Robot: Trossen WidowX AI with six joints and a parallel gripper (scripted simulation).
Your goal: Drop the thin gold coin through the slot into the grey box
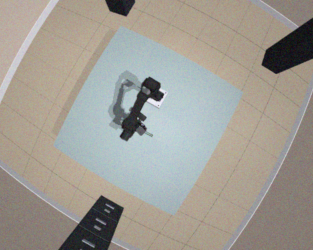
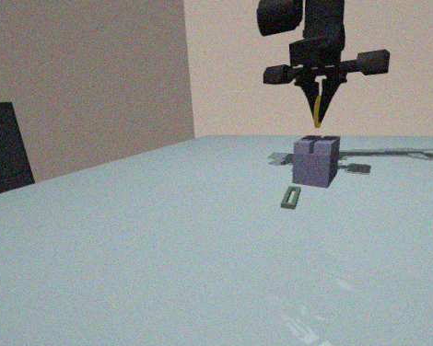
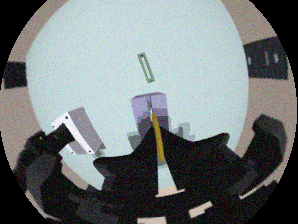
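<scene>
My gripper tip is 2 cm below the gold coin.
</scene>
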